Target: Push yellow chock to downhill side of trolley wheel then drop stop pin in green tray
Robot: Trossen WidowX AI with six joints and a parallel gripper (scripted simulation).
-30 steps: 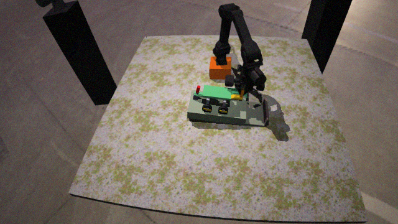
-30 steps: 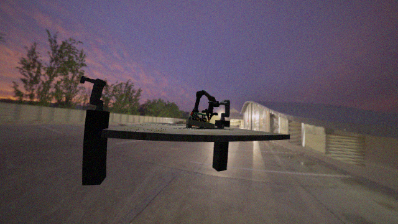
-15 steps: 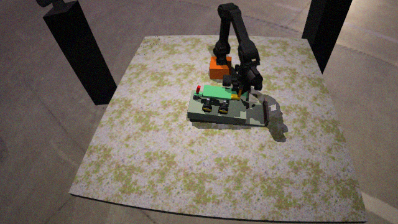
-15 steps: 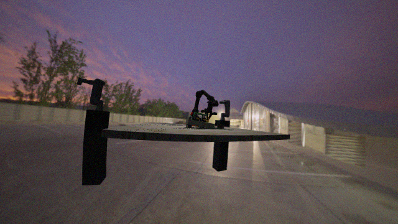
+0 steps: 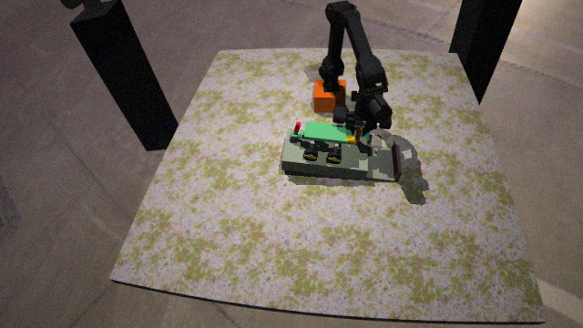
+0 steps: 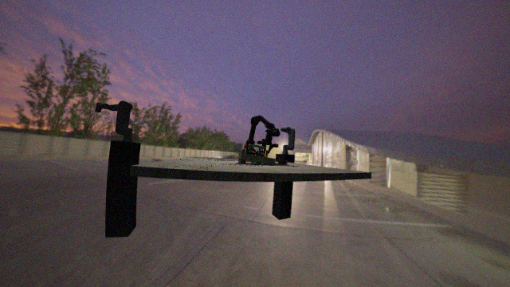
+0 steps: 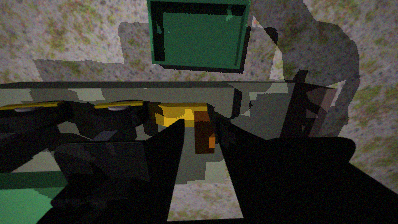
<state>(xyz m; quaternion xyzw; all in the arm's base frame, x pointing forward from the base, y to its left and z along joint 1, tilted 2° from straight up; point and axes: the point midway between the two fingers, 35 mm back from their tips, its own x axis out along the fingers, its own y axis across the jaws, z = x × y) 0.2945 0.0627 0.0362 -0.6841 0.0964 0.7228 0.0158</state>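
The yellow chock lies 20 mm to the right of my gripper tip and 10 mm below it. From my gripper tip the other things lie so: green tray 100 mm below, 80 mm behind; then green trolley 120 mm to the right, 30 mm ahead, 20 mm above; then grey ramp 110 mm to the right, 50 mm below, 30 mm ahead.
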